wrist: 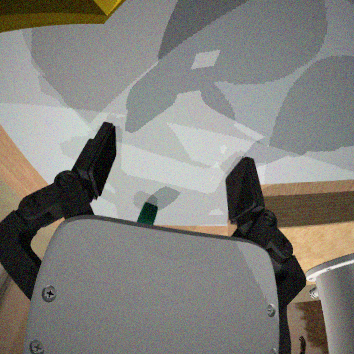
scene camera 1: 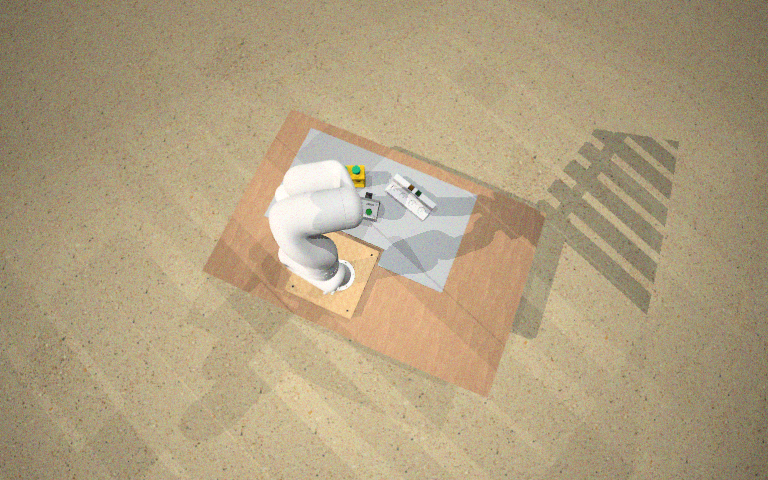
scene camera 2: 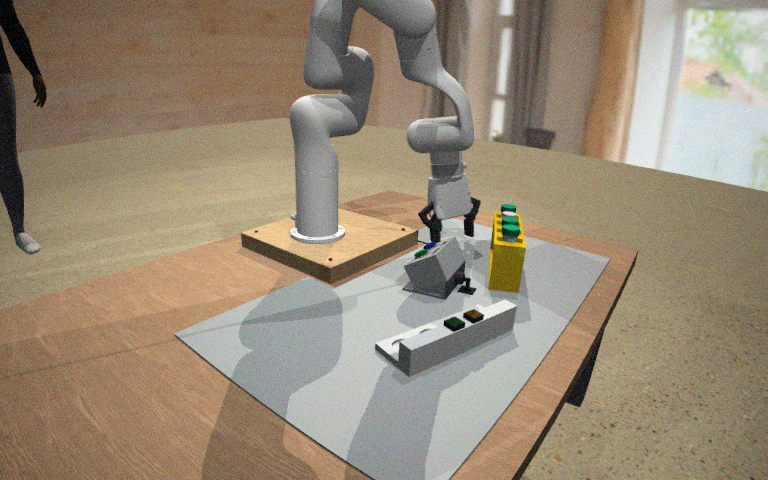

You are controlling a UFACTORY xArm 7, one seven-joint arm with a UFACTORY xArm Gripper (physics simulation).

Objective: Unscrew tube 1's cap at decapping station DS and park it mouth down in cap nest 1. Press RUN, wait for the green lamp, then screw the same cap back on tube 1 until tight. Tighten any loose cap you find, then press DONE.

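Frame: origin at the arm's base, x right, y ahead, z up, level; millimetres.
Where they show: gripper, fingertip midpoint: (wrist: 177,152); arm's base, link origin: (wrist: 341,265) (scene camera 2: 317,234).
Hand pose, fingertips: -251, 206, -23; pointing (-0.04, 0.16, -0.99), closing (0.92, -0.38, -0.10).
Things, the pixels of their centre, and the offset from my fingertips, as dx, dy, dz. "spot": a spot on its surface instead.
- small green piece, body centre: (wrist: 145,218) -45, -81, +7
- yellow rack, body centre: (scene camera 2: 505,247) (scene camera 1: 339,176) +50, +165, +42
- grey console, body centre: (scene camera 2: 436,263) (scene camera 1: 365,207) +211, +97, +32
- green button, body centre: (scene camera 2: 421,254) (scene camera 1: 368,211) +239, +81, +54
- blue button, body centre: (scene camera 2: 430,247) +195, +69, +54
- white block, body centre: (scene camera 2: 449,324) (scene camera 1: 410,197) +362, +233, +17
- dark green square, surface spot: (scene camera 2: 453,323) (scene camera 1: 419,193) spot: +394, +258, +43
My gripper (scene camera 2: 452,234) (wrist: 177,152) is open and empty, with its fingers low over the mat behind the grey console and left of the yellow rack in the second scene view. In the wrist view a small green piece (wrist: 148,213), like a cap, shows on the mat past the gripper body's edge, partly hidden. The yellow rack (scene camera 1: 358,183) (scene camera 2: 505,268) (wrist: 55,21) holds tubes with several green caps and one white top. The grey console (scene camera 2: 434,270) has a green button (scene camera 1: 368,211) (scene camera 2: 420,253) and a blue button (scene camera 2: 429,245). Tube numbers are not readable.
A white block (scene camera 1: 427,213) (scene camera 2: 459,343) with round marks carries a dark green square (scene camera 1: 417,193) (scene camera 2: 453,323) and an amber-brown one (scene camera 1: 411,187) (scene camera 2: 473,315). A small black stand (scene camera 2: 466,289) is beside the console. The arm's wooden base (scene camera 1: 362,283) (scene camera 2: 362,249) adjoins the mat.
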